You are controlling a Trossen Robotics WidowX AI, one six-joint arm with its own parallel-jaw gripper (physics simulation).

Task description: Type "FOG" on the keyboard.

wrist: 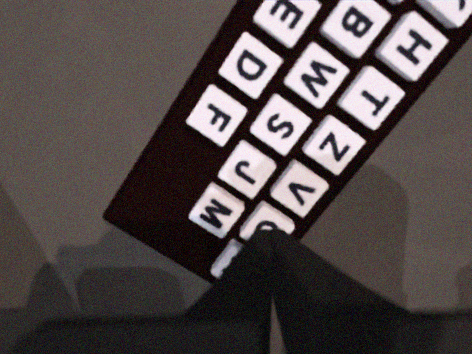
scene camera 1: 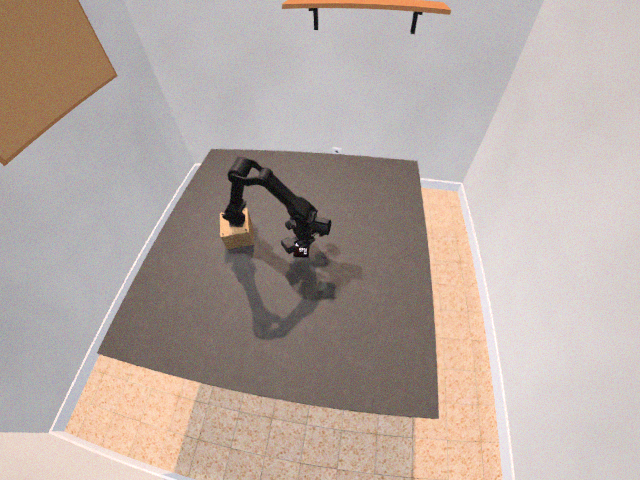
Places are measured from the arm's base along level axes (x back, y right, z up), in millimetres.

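Pixels of known places: gripper, fingertip midpoint: point(wrist: 267, 241) point(scene camera 1: 305, 248); arm's base, link origin: point(scene camera 1: 237, 220).
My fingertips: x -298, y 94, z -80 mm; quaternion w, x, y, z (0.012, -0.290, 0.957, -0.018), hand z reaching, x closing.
Note:
For each thing: its top centre in the pictures, then the offset to it from my fingertips. Level surfaces: height alone.
- dark red keyboard, top centre: point(wrist: 346, 36) point(scene camera 1: 302, 236) dy -65, dx +15, dz -7 mm
- O key, top centre: point(wrist: 267, 231) dy +0, dx +0, dz -7 mm
- F key, top centre: point(wrist: 216, 116) dy -25, dx +35, dz -7 mm
- dark table top, surface height: dz -23 mm
- M key, top centre: point(wrist: 216, 213) dy +3, dx +18, dz -7 mm
- V key, top centre: point(wrist: 299, 190) dy -19, dx -1, dz -7 mm
- partly hidden key, top centre: point(wrist: 237, 269) dy +18, dx +0, dz -7 mm
A dark red keyboard point(scene camera 1: 296, 253) point(wrist: 159, 170) with white letter keys lies at a slant in the wrist view, its upper part running out of view. My gripper point(scene camera 1: 301, 244) point(wrist: 267, 241) is shut, with nothing between its fingers. Its fingertips overlap the lower part of the O key point(wrist: 262, 221) in the wrist view; I cannot tell whether they touch it. The F key point(wrist: 216, 116) is up and left of the fingertips, beyond the M and J keys. The G key does not show in the wrist view. The arm hides part of the keyboard in the scene view.
The arm's base stands on a wooden block point(scene camera 1: 237, 238) on the left of the dark table top point(scene camera 1: 361, 351). The M key point(wrist: 217, 210), V key point(wrist: 300, 189) and a partly hidden key point(wrist: 226, 259) lie close around the fingertips. Arm shadows fall across the table.

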